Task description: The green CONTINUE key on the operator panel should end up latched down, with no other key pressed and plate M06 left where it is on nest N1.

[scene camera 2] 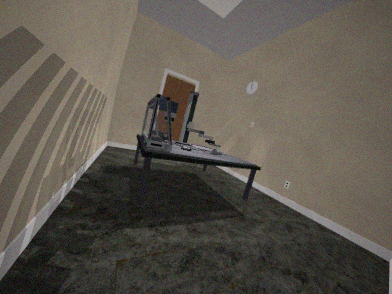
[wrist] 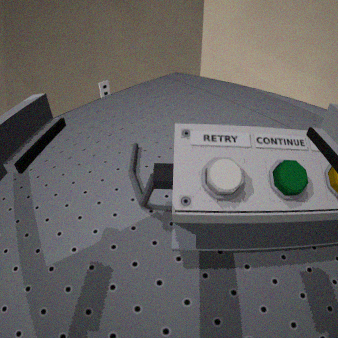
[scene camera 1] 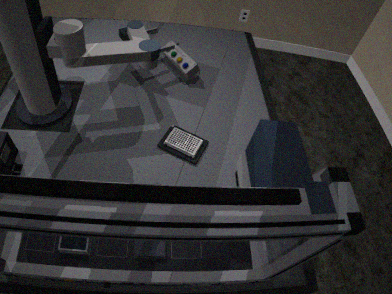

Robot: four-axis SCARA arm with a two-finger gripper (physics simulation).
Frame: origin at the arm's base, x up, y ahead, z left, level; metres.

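Where they show: gripper, between the fingertips: (scene camera 2: 218, 146) (wrist: 186, 107) (scene camera 1: 165, 37); arm's base, origin of its link: (scene camera 1: 45, 105).
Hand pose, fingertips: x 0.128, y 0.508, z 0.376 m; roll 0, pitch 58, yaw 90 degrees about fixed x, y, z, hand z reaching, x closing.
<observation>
Things, the pixels of their top centre, and the offset from my fingertips. "*": a spot on its surface instead.
- operator panel, centre of its top: (wrist: 313, 140) (scene camera 1: 181, 52) dx -0.031, dy +0.080, dz -0.070 m
- white RETRY key, centre of its top: (wrist: 226, 164) dx -0.040, dy +0.020, dz -0.021 m
- yellow key, centre of its top: (scene camera 1: 179, 57) dx -0.040, dy +0.076, dz -0.104 m
- blue key, centre of its top: (scene camera 1: 185, 63) dx -0.040, dy +0.104, dz -0.145 m
- white plate, centre of its top: (scene camera 1: 183, 140) dx -0.089, dy +0.095, dz -0.556 m
- black nest, a spot on its surface: (scene camera 1: 202, 150) * dx -0.104, dy +0.167, dz -0.586 m
- bent grey bar, a spot on its surface: (wrist: 134, 165) * dx -0.109, dy +0.042, dz +0.094 m
- black block, a spot on its surface: (wrist: 162, 175) * dx -0.064, dy +0.008, dz +0.023 m
- blue box, a spot on its surface: (scene camera 1: 277, 150) * dx +0.373, dy +0.210, dz -0.916 m
The operator panel (scene camera 1: 193, 69) (wrist: 256, 202) lies on the table. In the wrist view its green CONTINUE key (wrist: 290, 177) (scene camera 1: 173, 53) stands out from its collar, like the white RETRY key (wrist: 225, 176) left of it. The yellow key (wrist: 333, 181) (scene camera 1: 179, 59) shows partly at the wrist view's right edge; the blue key (scene camera 1: 185, 65) shows in scene camera 1. My gripper (wrist: 186, 107) is wide open and empty, at the RETRY end of the panel, its right finger across the SKIP label. A white plate (scene camera 1: 185, 142) sits on a black nest (scene camera 1: 202, 150); its marking is unreadable.
A bent grey bar (wrist: 134, 165) and a black block (wrist: 162, 175) adjoin the panel's RETRY end. The arm (scene camera 1: 112, 51) reaches from its column (scene camera 1: 30, 65). A blue box (scene camera 1: 277, 150) and a framed enclosure (scene camera 1: 150, 227) stand beyond the nest.
</observation>
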